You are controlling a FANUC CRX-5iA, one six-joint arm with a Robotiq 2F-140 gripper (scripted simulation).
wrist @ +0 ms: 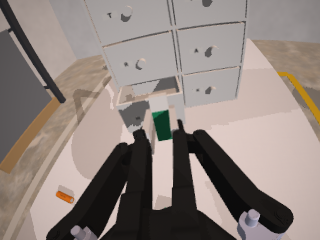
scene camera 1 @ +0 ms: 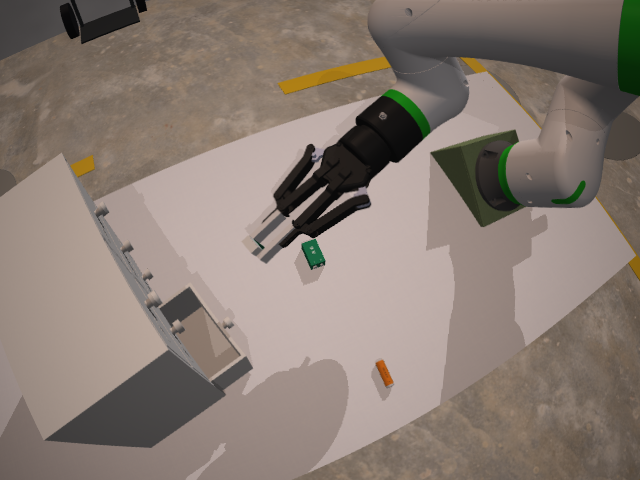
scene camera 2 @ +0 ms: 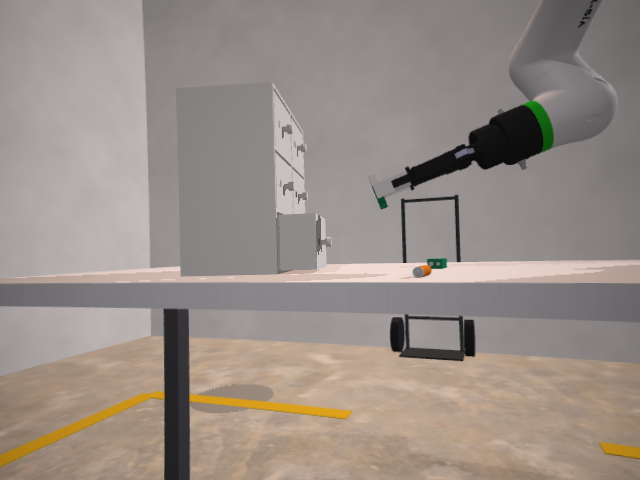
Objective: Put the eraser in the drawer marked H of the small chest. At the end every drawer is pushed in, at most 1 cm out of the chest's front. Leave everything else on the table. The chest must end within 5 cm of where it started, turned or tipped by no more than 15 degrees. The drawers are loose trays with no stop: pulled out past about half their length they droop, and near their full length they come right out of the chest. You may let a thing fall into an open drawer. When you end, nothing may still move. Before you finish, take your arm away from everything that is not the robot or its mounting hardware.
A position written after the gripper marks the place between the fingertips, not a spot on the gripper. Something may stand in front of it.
Observation:
In view: the gripper (scene camera 1: 254, 252), a small grey chest (scene camera 1: 92, 368), an eraser (wrist: 158, 103) and a drawer H (scene camera 1: 209, 346).
The small grey chest also shows in scene camera 2 (scene camera 2: 228, 214). The drawer H shows as well in the wrist view (wrist: 132, 103) and in scene camera 2 (scene camera 2: 301, 238). The gripper shows as well in the wrist view (wrist: 161, 115) and in scene camera 2 (scene camera 2: 375, 192).

